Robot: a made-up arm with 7 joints.
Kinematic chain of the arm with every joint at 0, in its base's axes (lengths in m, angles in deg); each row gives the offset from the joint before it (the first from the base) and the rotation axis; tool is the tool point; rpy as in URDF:
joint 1: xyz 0 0 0.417 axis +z
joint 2: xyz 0 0 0 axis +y
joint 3: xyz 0 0 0.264 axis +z
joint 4: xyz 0.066 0 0 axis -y
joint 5: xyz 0.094 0 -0.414 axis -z
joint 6: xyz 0 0 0 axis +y
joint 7: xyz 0.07 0 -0.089 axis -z
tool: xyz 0 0 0 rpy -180 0 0
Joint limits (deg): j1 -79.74..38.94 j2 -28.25..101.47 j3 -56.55..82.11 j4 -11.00..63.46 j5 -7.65..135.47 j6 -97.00..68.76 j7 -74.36..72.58
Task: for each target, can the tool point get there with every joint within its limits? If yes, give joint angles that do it. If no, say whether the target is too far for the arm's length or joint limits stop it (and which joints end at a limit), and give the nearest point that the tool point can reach.
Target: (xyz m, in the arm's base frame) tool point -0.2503 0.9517 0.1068
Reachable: no: too far | nearest point -0.1501 0.5706 0.2310 | short by 0.413 m
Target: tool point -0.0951 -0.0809 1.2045
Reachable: no: joint limits stop it (at a limit: joint 1, joint 2, joint 4) | nearest point -0.0649 -0.2870 0.8759 | short by 0.389 m
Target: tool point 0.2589 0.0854 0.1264
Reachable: yes | joints -19.39 22.40 32.70 21.58 78.86 23.82 -47.96
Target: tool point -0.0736 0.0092 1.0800
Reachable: no: joint limits stop it (at a limit: joint 1, joint 2, joint 4, joint 6) | nearest point -0.0571 -0.2651 0.8587 | short by 0.353 m
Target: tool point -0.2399 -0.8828 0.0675
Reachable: no: too far | nearest point -0.1516 -0.5577 0.1962 | short by 0.361 m
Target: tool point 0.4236 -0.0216 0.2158
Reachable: yes | joints -47.78 56.68 55.29 54.57 79.16 -73.20 42.27
